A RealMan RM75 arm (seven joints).
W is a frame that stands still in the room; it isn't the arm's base.
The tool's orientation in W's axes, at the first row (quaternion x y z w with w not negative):
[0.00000 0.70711 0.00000 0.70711]
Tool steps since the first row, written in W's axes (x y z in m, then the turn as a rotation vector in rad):
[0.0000 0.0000 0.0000 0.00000 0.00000 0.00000]
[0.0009 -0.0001 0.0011 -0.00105 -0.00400 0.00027]
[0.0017 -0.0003 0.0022 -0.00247 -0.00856 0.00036]
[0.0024 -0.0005 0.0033 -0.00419 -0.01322 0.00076]
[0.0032 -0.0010 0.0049 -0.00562 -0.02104 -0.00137]
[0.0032 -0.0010 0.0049 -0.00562 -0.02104 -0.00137]
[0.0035 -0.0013 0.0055 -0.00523 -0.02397 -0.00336]
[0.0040 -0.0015 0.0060 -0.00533 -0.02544 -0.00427]
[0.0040 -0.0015 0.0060 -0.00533 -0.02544 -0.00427]
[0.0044 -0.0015 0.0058 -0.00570 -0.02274 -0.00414]
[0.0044 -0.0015 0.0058 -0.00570 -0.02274 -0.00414]
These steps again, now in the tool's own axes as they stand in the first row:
[0.0000 0.0000 0.0000 0.00000 0.00000 0.00000]
[-0.0011 -0.0001 0.0009 -0.00027 -0.00400 -0.00105]
[-0.0022 -0.0003 0.0017 -0.00036 -0.00856 -0.00247]
[-0.0033 -0.0005 0.0024 -0.00076 -0.01322 -0.00419]
[-0.0049 -0.0010 0.0032 0.00137 -0.02104 -0.00562]
[-0.0049 -0.0010 0.0032 0.00137 -0.02104 -0.00562]
[-0.0055 -0.0013 0.0035 0.00336 -0.02397 -0.00523]
[-0.0060 -0.0015 0.0040 0.00427 -0.02544 -0.00533]
[-0.0060 -0.0015 0.0040 0.00427 -0.02544 -0.00533]
[-0.0058 -0.0015 0.0044 0.00414 -0.02274 -0.00570]
[-0.0058 -0.0015 0.0044 0.00414 -0.02274 -0.00570]

